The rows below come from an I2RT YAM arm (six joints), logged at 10 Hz.
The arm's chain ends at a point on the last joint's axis. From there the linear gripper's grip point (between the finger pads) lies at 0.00 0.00 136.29 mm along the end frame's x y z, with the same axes.
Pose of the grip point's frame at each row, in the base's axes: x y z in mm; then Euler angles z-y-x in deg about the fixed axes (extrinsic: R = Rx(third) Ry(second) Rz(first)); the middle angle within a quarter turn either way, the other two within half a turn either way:
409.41 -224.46 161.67 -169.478 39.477 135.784
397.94 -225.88 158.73 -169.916 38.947 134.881
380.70 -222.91 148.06 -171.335 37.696 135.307
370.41 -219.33 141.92 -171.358 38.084 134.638
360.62 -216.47 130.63 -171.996 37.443 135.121
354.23 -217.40 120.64 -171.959 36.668 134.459
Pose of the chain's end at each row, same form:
322.76 -151.10 237.07 -169.478 39.477 135.784
312.27 -150.77 233.53 -169.916 38.947 134.881
297.36 -147.06 224.72 -171.335 37.696 135.307
286.34 -143.00 217.29 -171.358 38.084 134.638
277.76 -140.12 207.31 -171.996 37.443 135.121
272.84 -139.37 197.21 -171.959 36.668 134.459

